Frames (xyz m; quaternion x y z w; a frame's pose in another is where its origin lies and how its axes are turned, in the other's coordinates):
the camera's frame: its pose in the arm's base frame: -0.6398 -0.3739 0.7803 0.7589 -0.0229 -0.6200 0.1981
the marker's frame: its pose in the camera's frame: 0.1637 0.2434 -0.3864 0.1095 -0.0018 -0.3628 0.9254
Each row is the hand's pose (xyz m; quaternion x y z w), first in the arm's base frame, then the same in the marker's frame.
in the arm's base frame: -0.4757 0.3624 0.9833 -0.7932 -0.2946 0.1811 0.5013
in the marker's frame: 0.1666 -0.9345 0.2073 0.1114 0.4352 -0.3684 0.8139
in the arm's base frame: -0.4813 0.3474 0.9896 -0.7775 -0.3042 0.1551 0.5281
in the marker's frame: 0.1539 -0.9243 0.2128 0.1219 0.4479 -0.3989 0.7908
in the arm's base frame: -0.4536 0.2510 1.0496 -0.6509 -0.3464 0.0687 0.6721
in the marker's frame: 0.0612 -0.8598 0.1826 0.1997 0.4509 -0.5568 0.6684
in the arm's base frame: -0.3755 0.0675 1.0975 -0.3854 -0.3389 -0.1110 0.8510
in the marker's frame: -0.0532 -0.7062 0.1093 0.3351 0.4455 -0.7385 0.3794
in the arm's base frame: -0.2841 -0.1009 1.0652 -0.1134 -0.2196 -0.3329 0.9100
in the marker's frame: -0.0880 -0.5309 0.0330 0.4478 0.4582 -0.7675 0.0227
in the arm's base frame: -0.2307 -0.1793 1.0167 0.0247 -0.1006 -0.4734 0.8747
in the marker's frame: -0.0731 -0.4340 -0.0086 -0.4898 -0.4803 0.7009 0.1953
